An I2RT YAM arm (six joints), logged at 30 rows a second.
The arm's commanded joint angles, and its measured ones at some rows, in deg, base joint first. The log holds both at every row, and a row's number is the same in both.
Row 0, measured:
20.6 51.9 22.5 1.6 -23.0 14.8
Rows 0 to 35, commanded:
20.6 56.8 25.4 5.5 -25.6 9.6
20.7 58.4 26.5 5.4 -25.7 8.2
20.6 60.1 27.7 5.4 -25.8 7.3
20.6 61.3 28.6 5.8 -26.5 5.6
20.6 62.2 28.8 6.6 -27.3 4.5
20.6 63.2 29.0 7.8 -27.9 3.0
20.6 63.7 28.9 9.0 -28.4 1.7
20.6 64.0 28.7 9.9 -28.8 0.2
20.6 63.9 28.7 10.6 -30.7 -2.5
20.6 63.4 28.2 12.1 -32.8 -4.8
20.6 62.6 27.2 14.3 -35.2 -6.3
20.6 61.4 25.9 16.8 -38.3 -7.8
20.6 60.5 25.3 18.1 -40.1 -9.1
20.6 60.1 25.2 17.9 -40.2 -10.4
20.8 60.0 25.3 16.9 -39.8 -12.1
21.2 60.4 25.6 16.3 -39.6 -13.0
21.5 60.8 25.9 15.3 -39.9 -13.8
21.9 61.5 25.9 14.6 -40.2 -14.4
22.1 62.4 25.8 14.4 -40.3 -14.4
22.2 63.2 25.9 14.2 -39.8 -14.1
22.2 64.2 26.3 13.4 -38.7 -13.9
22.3 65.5 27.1 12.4 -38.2 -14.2
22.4 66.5 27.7 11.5 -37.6 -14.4
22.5 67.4 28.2 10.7 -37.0 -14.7
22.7 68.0 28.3 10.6 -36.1 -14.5
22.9 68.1 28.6 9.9 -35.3 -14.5
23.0 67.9 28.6 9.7 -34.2 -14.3
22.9 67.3 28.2 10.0 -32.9 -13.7
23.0 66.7 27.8 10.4 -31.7 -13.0
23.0 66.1 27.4 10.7 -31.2 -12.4
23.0 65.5 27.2 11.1 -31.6 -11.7
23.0 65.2 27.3 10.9 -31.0 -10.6
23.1 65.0 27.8 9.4 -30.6 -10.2
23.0 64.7 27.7 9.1 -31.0 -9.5
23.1 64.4 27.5 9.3 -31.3 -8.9
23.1 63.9 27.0 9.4 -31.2 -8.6
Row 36, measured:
22.9 64.8 27.4 9.9 -31.9 -10.2
